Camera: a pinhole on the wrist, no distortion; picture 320 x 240 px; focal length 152.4 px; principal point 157.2 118.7 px. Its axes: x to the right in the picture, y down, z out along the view. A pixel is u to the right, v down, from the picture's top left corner.
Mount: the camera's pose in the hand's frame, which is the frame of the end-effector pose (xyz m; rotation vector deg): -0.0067 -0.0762 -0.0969 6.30 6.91 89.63
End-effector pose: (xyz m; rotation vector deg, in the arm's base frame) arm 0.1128 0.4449 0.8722 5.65 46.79 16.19
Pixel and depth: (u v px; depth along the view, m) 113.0 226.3 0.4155
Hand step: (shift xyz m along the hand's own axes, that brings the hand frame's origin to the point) -0.2364 -0.1929 0.3579
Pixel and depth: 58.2 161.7 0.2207
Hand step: -0.0364 -0.2179 0.1315
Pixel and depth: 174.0 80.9 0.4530
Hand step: 0.1709 -0.0237 0.3344
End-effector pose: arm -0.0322 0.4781 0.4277 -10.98 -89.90 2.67
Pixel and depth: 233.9 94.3 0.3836
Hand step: 0.1107 0.1191 0.2722
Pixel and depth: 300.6 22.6 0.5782
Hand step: 0.4402 0.4702 0.4179
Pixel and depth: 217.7 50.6 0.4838
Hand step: 0.2785 0.1182 0.3487
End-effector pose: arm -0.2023 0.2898 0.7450 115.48 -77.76 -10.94
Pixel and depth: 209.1 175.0 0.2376
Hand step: -0.0585 0.0066 0.1504
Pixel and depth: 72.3 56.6 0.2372
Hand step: 0.1232 -0.2072 0.1245
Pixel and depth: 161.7 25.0 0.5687
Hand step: 0.4225 -0.0571 0.4144
